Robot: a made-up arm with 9 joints. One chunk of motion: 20 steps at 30 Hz.
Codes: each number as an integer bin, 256 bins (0 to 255) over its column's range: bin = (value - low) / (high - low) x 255, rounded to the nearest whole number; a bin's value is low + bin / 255 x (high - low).
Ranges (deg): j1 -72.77..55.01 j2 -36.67..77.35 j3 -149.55..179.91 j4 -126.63..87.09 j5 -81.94..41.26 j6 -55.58..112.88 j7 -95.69..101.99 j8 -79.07..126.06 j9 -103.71..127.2
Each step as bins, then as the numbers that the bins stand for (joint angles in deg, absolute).
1 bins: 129 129 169 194 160 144 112 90 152
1 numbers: -8.13 21.01 68.80 35.96 -4.64 39.55 -8.87 -6.67 33.93
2 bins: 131 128 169 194 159 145 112 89 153
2 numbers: -7.13 20.56 68.80 35.96 -5.12 40.21 -8.87 -7.48 34.84
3 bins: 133 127 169 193 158 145 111 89 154
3 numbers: -6.12 20.12 68.80 35.13 -5.60 40.21 -9.64 -7.48 35.74
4 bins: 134 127 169 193 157 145 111 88 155
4 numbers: -5.62 20.12 68.80 35.13 -6.09 40.21 -9.64 -8.28 36.65
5 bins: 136 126 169 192 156 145 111 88 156
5 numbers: -4.62 19.67 68.80 34.29 -6.57 40.21 -9.64 -8.28 37.55
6 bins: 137 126 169 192 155 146 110 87 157
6 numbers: -4.12 19.67 68.80 34.29 -7.05 40.87 -10.42 -9.08 38.46
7 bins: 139 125 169 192 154 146 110 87 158
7 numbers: -3.12 19.22 68.80 34.29 -7.54 40.87 -10.42 -9.08 39.36
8 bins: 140 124 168 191 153 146 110 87 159
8 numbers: -2.62 18.78 67.51 33.45 -8.02 40.87 -10.42 -9.08 40.27
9 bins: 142 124 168 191 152 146 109 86 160
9 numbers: -1.61 18.78 67.51 33.45 -8.50 40.87 -11.19 -9.89 41.17
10 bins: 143 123 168 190 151 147 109 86 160
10 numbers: -1.11 18.33 67.51 32.61 -8.99 41.53 -11.19 -9.89 41.17
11 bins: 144 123 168 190 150 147 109 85 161
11 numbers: -0.61 18.33 67.51 32.61 -9.47 41.53 -11.19 -10.69 42.08
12 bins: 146 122 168 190 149 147 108 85 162
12 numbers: 0.39 17.88 67.51 32.61 -9.95 41.53 -11.97 -10.69 42.99
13 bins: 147 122 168 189 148 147 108 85 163
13 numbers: 0.89 17.88 67.51 31.77 -10.44 41.53 -11.97 -10.69 43.89
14 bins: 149 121 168 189 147 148 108 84 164
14 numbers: 1.89 17.43 67.51 31.77 -10.92 42.19 -11.97 -11.50 44.80
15 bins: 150 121 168 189 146 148 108 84 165
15 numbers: 2.39 17.43 67.51 31.77 -11.40 42.19 -11.97 -11.50 45.70
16 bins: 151 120 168 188 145 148 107 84 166
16 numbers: 2.90 16.99 67.51 30.94 -11.89 42.19 -12.74 -11.50 46.61
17 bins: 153 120 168 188 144 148 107 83 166
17 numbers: 3.90 16.99 67.51 30.94 -12.37 42.19 -12.74 -12.30 46.61
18 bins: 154 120 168 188 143 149 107 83 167
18 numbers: 4.40 16.99 67.51 30.94 -12.85 42.85 -12.74 -12.30 47.51
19 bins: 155 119 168 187 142 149 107 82 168
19 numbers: 4.90 16.54 67.51 30.10 -13.33 42.85 -12.74 -13.11 48.42
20 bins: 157 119 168 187 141 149 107 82 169
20 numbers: 5.90 16.54 67.51 30.10 -13.82 42.85 -12.74 -13.11 49.32
